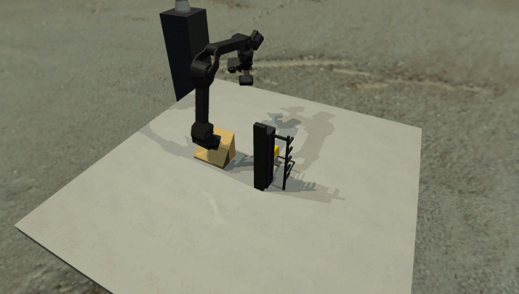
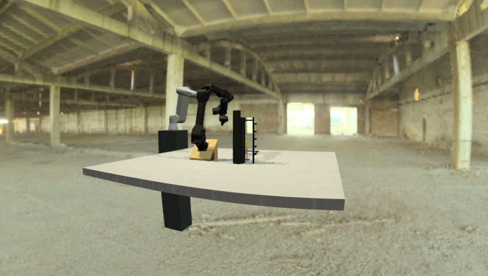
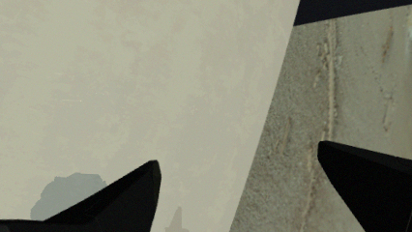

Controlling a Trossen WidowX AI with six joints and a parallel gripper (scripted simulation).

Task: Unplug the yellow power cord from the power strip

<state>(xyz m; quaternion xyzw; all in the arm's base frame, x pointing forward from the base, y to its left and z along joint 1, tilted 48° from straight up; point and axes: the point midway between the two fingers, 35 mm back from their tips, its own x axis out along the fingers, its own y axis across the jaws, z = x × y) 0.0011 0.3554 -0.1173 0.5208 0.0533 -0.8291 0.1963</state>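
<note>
Right now my gripper tip is 300 mm short of the yellow plug, 330 mm to the left of it and 130 mm above it.
</note>
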